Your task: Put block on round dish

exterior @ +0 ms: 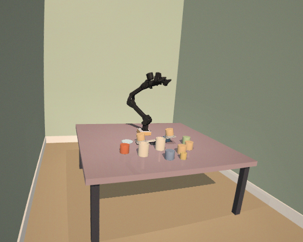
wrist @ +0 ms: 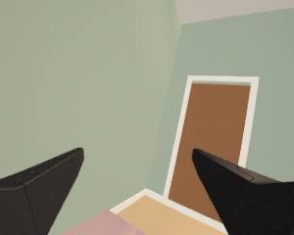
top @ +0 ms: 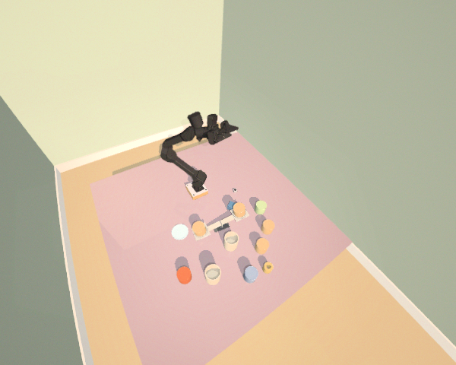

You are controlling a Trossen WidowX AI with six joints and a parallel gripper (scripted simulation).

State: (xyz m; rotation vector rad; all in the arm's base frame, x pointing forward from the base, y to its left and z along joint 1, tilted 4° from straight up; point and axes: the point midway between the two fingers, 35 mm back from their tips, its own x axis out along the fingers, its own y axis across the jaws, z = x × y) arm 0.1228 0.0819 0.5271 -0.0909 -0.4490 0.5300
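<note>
Right now the pale green block is 100 mm ahead of my gripper tip, 280 mm to the right of it and 530 mm below it. Round my gripper tip: blue block: 70 mm ahead, 10 mm to the right, 550 mm below; then round dish: 30 mm ahead, 370 mm to the right, 570 mm below; then green cup: 180 mm ahead, 120 mm to the left, 530 mm below.
</note>
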